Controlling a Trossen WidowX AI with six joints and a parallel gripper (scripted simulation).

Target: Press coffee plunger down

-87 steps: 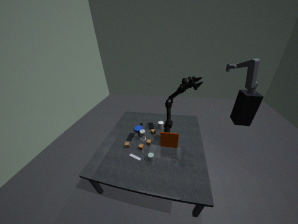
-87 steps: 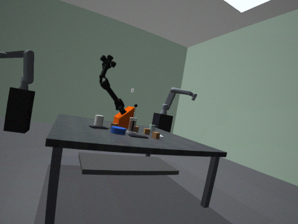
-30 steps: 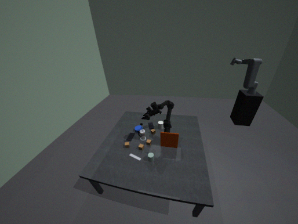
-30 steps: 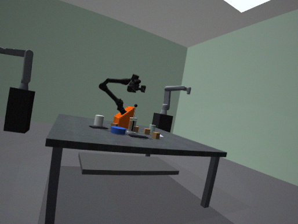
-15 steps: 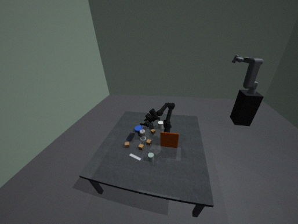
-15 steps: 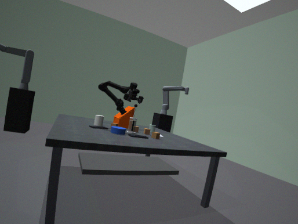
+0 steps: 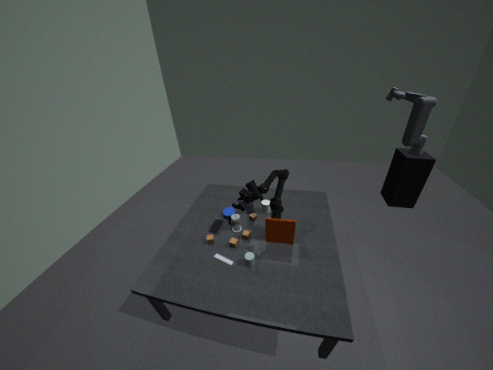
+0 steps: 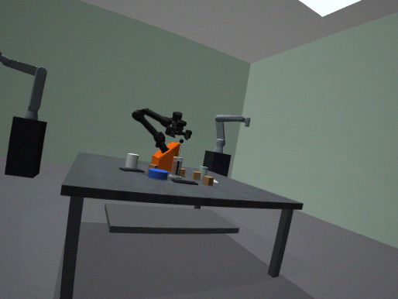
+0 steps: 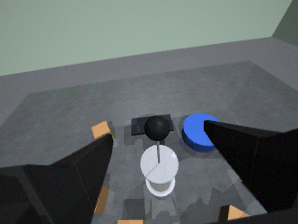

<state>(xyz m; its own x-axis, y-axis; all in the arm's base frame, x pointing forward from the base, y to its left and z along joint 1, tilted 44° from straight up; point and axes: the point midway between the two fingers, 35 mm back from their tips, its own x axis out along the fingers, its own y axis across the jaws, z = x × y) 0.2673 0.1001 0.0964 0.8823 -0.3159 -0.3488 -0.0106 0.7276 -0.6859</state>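
My gripper tip is 30 mm short of the coffee press and 140 mm above it. The rest, counted from my gripper tip: white strip 20 mm ahead, 300 mm to the left, 260 mm below; then blue disc 130 mm ahead, 150 mm to the right, 240 mm below; then white cup 180 mm behind, 270 mm to the right, 220 mm below.
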